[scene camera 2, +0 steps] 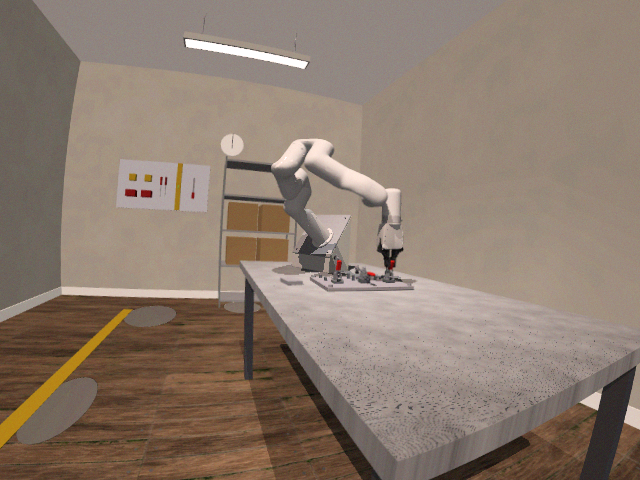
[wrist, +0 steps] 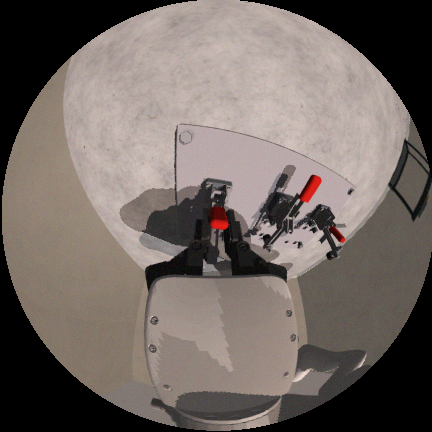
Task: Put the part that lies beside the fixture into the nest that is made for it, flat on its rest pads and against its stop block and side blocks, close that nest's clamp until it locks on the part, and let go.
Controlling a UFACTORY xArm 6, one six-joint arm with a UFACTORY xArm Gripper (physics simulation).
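Places are measured from the arm's base along level axes (x left, y back, z up), in metres.
Where they show: gripper, between the fingertips: [scene camera 2: 389,267] [wrist: 216,217]; arm's base, origin of its link: [scene camera 2: 322,238].
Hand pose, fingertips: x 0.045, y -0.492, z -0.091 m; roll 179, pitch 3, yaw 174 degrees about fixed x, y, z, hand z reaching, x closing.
Observation:
Things, the pixels of their top centre, and the offset from my fingertips. "spot": a spot on its surface instead. Level surfaces: height alone.
- flat light grey piece, a spot on its surface: [scene camera 2: 408,283] spot: dy -0.075, dx +0.035, dz -0.055 m
- middle clamp's red handle, a spot on its surface: [wrist: 311,188] [scene camera 2: 372,273] spot: dy -0.037, dx -0.116, dz -0.016 m
- far clamp's red handle, centre of its top: [wrist: 342,241] [scene camera 2: 339,260] dy +0.034, dx -0.217, dz +0.023 m
- flat grey slab, centre of its top: [wrist: 333,235] [scene camera 2: 291,279] dy +0.142, dx -0.358, dz -0.062 m
- table, height of its surface: dz -0.077 m
My gripper [scene camera 2: 389,265] [wrist: 216,217] points down at one end of the fixture plate [scene camera 2: 372,288] [wrist: 215,150]. It is shut on the red handle [scene camera 2: 392,263] [wrist: 219,218] of the end clamp, which stands roughly upright between the fingers. The clamp's dark arm reaches under the gripper in the wrist view. A flat light grey piece [scene camera 2: 408,280] [wrist: 162,245], seemingly the part, sticks out past the plate's edge beside this clamp. The fingers and shadow hide its contact with the pads and blocks, and whether the clamp is locked cannot be told.
The middle clamp's red handle [scene camera 2: 371,274] [wrist: 311,188] lies low. The far clamp's red handle [scene camera 2: 338,265] [wrist: 337,234] stands upright. A flat grey slab [scene camera 2: 291,281] lies on the table [scene camera 2: 413,330] left of the plate in the scene view. A shelf rack [scene camera 2: 221,232] stands behind.

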